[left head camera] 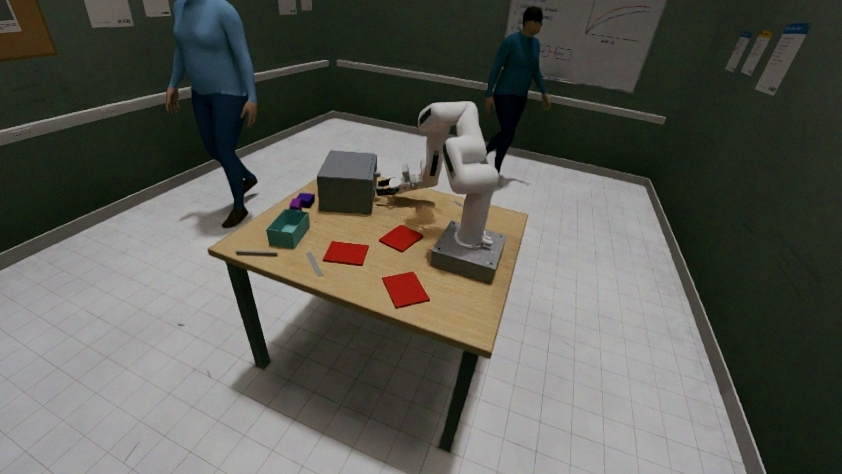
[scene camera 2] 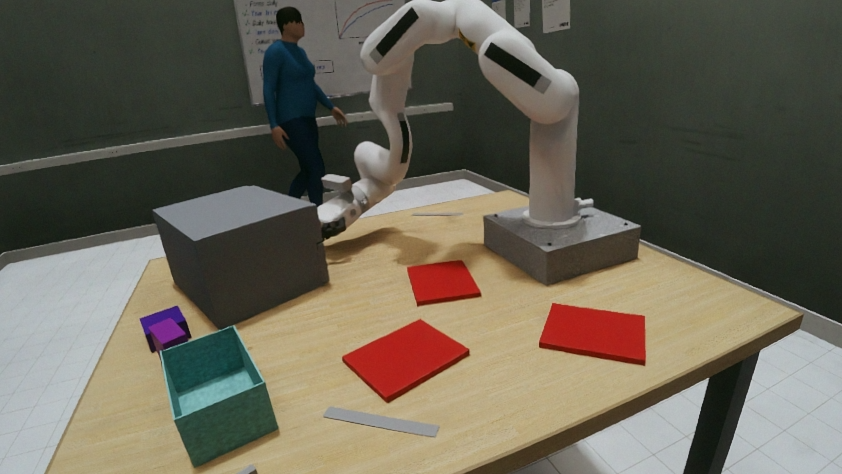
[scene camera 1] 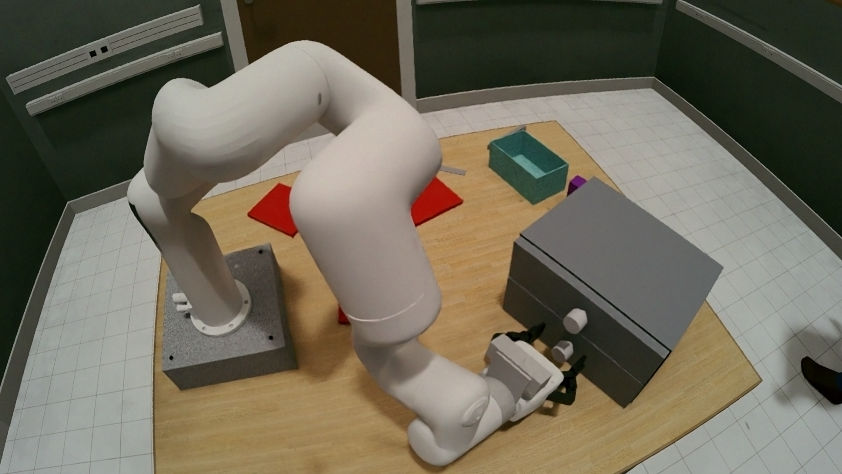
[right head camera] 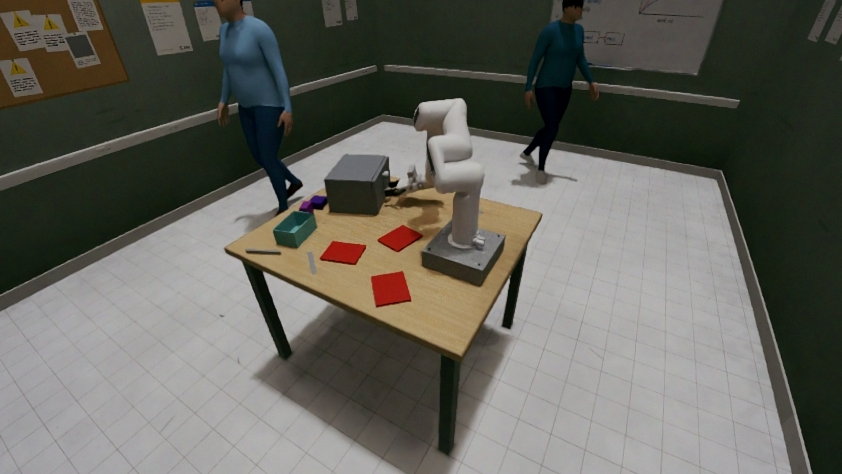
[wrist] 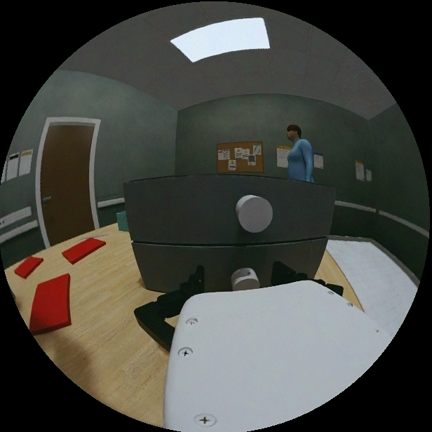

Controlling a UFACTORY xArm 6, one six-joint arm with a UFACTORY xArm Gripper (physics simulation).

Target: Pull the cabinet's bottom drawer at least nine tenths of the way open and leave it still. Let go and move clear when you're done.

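Places are measured from the arm's base along level axes (x left, y down, z back), in millimetres.
Where they show: gripper, fingertip midpoint: (left head camera: 377,188) (scene camera 1: 562,345) (right head camera: 386,189); arm's base, origin of the base link: (left head camera: 469,240) (scene camera 2: 550,219) (scene camera 1: 221,308) (right head camera: 464,240).
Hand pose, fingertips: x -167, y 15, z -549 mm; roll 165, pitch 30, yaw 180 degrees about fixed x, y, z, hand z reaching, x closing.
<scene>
Each offset is from my fingertips to the top centre of the thing. "spot": to the spot under its first point.
The grey cabinet {dx +54, dy -116, dz -108 mm} (left head camera: 346,188) (right head camera: 355,191) (scene camera 1: 624,253) (scene camera 2: 259,264) stands at the table's back left. Its bottom drawer {spot: dx -78, dy +7, dz -63 mm} (scene camera 1: 609,376) (wrist: 165,265) looks shut, its front about flush with the top drawer (wrist: 185,212). The bottom drawer's round pale knob {dx -8, dy -7, dz +0 mm} (scene camera 1: 562,351) (wrist: 245,280) sticks out from the front. My gripper (left head camera: 386,187) (scene camera 1: 559,346) (wrist: 239,275) is open, with one black finger on each side of this knob and gaps between. The fingertips are close to the drawer front. The gripper body hides the knob's lower part in the wrist view.
The top drawer's knob {dx -7, dy -93, dz -1 mm} (scene camera 1: 575,320) (wrist: 254,213) is just above the bottom knob. A teal open box {dx +473, dy -17, dz -107 mm} (scene camera 1: 527,167) (scene camera 2: 220,400) and purple blocks {dx +346, dy -10, dz -197 mm} (scene camera 2: 167,332) are beside the cabinet. Red plates {dx +227, dy +48, dz +274 mm} (scene camera 2: 443,282) {dx +439, dy +48, dz +155 mm} (scene camera 2: 406,359) {dx +485, dy +48, dz +446 mm} (scene camera 2: 592,332) and a grey strip {dx +554, dy +57, dz +95 mm} (scene camera 2: 380,421) lie on the table.
</scene>
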